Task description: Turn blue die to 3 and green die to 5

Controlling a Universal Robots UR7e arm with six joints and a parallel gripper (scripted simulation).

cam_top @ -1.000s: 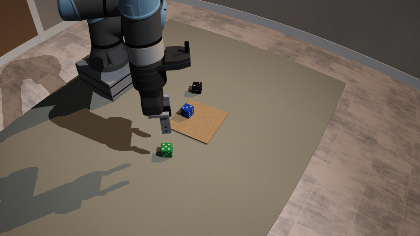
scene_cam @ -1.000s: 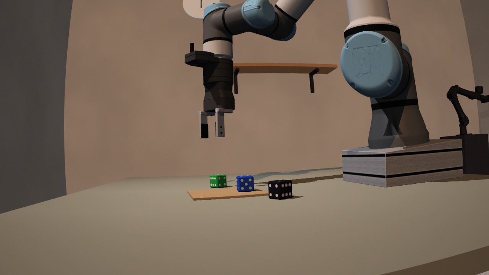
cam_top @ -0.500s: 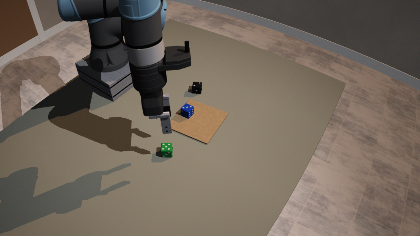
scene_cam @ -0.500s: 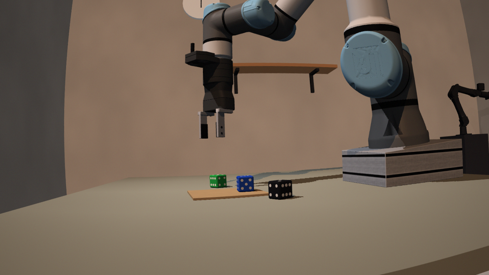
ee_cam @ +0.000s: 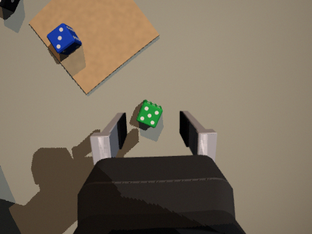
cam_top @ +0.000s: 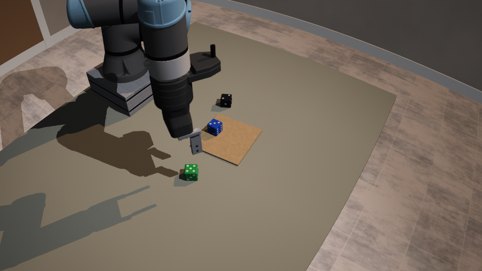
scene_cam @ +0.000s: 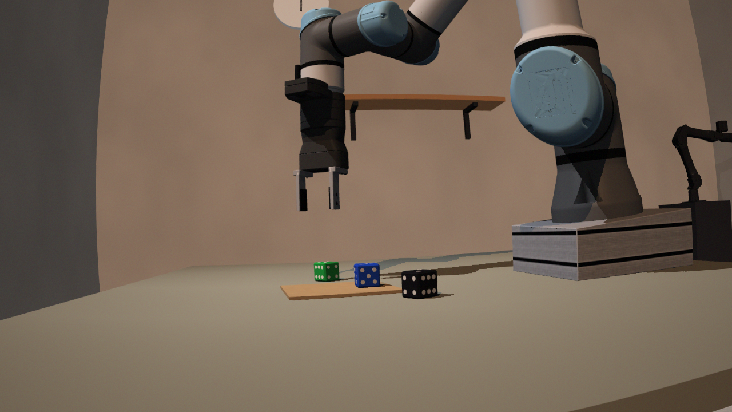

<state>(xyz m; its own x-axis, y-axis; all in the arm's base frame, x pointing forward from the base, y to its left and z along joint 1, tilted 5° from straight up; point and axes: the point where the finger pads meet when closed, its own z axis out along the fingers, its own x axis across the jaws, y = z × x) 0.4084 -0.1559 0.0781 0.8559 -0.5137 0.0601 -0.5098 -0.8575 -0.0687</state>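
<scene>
Right now the green die is 10 mm behind my hand, 10 mm to the right of it and 120 mm below it. Also, from my hand: brown mat: 10 mm behind, 140 mm to the left, 130 mm below; then black die: 90 mm behind, 260 mm to the left, 120 mm below; then blue die: 50 mm behind, 140 mm to the left, 110 mm below.
</scene>
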